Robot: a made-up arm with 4 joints.
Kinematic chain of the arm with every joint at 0, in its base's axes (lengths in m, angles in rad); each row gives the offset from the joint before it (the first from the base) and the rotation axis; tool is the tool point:
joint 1: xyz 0 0 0.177 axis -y
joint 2: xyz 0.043 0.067 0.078 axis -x
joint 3: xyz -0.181 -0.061 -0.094 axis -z
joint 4: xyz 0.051 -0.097 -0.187 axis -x
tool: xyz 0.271 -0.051 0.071
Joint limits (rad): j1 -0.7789..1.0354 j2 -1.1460..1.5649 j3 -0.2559..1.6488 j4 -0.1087..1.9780
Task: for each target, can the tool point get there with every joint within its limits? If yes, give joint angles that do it. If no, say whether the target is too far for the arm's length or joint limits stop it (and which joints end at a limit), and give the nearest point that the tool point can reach.
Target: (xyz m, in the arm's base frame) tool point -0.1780 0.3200 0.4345
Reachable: no: joint limits stop it (at a limit: joint 1, joint 2, joint 3) | nearest point 0.1076 0.2982 0.3193 | short by 0.309 m
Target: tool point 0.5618 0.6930 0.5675
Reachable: no: too far | nearest point 0.1712 0.2790 0.2896 | short by 0.633 m
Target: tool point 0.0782 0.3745 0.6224
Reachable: no: joint limits stop it (at a limit: joint 1, joint 2, joint 3, joint 4) | nearest point 0.1086 0.3098 0.3177 | short by 0.313 m
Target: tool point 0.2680 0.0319 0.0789
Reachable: yes | joints 0.6287 -0.7685 0.1567 0.1789
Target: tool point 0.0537 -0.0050 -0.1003
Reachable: yes | joints -0.3111 -0.7213 0.2896 0.3434
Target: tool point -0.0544 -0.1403 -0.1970
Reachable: yes | joints 0.4517 -0.6227 1.4338 0.3650
